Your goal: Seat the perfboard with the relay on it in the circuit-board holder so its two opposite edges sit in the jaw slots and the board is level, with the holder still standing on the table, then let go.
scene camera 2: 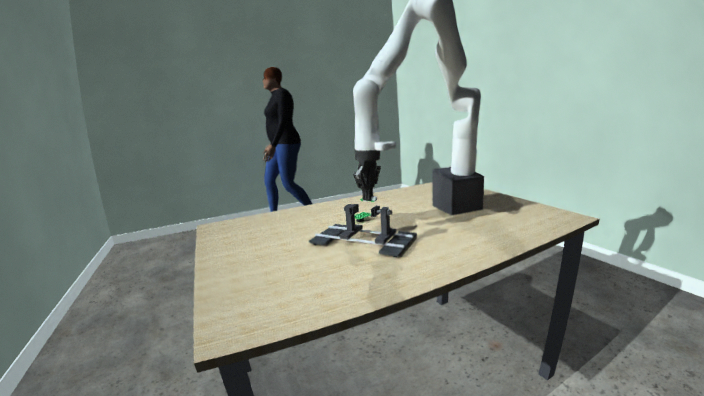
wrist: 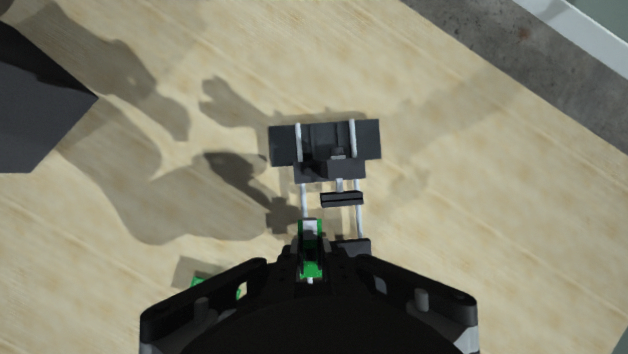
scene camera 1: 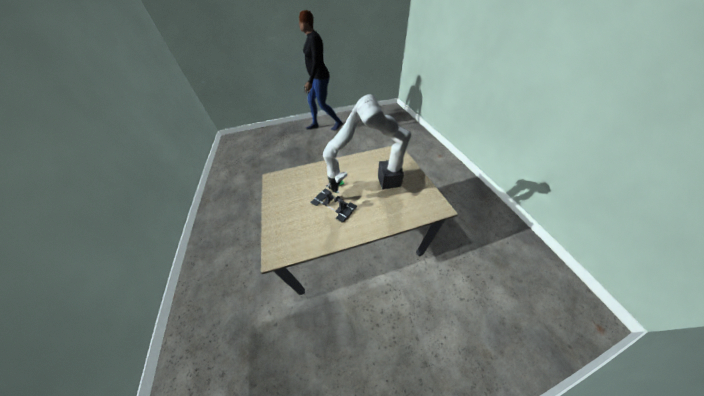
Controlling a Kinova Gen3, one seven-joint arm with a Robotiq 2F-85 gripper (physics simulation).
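Pixels of known places: gripper, between the fingertips: (scene camera 2: 367, 200) (wrist: 310, 249) (scene camera 1: 335, 190); arm's base, origin of its link: (scene camera 2: 462, 172) (scene camera 1: 393, 167).
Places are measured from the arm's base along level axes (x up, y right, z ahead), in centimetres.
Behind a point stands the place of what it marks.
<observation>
My gripper (scene camera 1: 333, 189) @[z 46.8, x -1.8, y -0.3 cm] (scene camera 2: 368, 198) @[z 46.8, x -1.8, y -0.3 cm] (wrist: 310, 249) @[z 46.8, x -1.8, y -0.3 cm] points down and is shut on the green perfboard (scene camera 2: 363, 199) (wrist: 310, 271) @[z 47.6, x -1.6, y 1.4 cm]. A pale part shows at the board's far end in the wrist view; the fingers hide its middle, so the relay cannot be made out clearly. The black circuit-board holder (scene camera 1: 346, 211) @[z 44.4, x -12.9, y -11.8 cm] (scene camera 2: 385, 223) @[z 47.2, x -7.1, y -9.2 cm] (wrist: 282, 145) @[z 38.7, x -12.9, y -8.8 cm] stands on the table on two wide feet joined by metal rods. One slotted jaw (scene camera 2: 375, 211) (wrist: 341, 199) shows between its posts. The held board is above jaw height, behind the holder in the second scene view and apart from it.
Another green board (scene camera 1: 341, 183) @[z 37.1, x -12.4, y 14.3 cm] (scene camera 2: 362, 216) @[z 39.3, x -12.5, y 14.5 cm] (wrist: 198, 281) @[z 35.9, x -12.4, y 14.1 cm] lies on the table (scene camera 1: 290, 240) @[z 85.3, x -14.5, y -15.6 cm] (scene camera 2: 260, 280) @[z 85.3, x -14.5, y -5.3 cm] (wrist: 480, 210) @[z 72.0, x -14.5, y -12.6 cm] behind the holder. The arm's black base block (scene camera 1: 390, 175) @[z 6.1, x -1.1, y -5.0 cm] (scene camera 2: 457, 191) @[z 8.7, x -5.4, y -4.7 cm] (wrist: 40, 115) @[z 9.7, x -10.9, y 0.8 cm] stands at the back right in the scene views. A person (scene camera 1: 315, 60) (scene camera 2: 282, 117) is beyond the table.
</observation>
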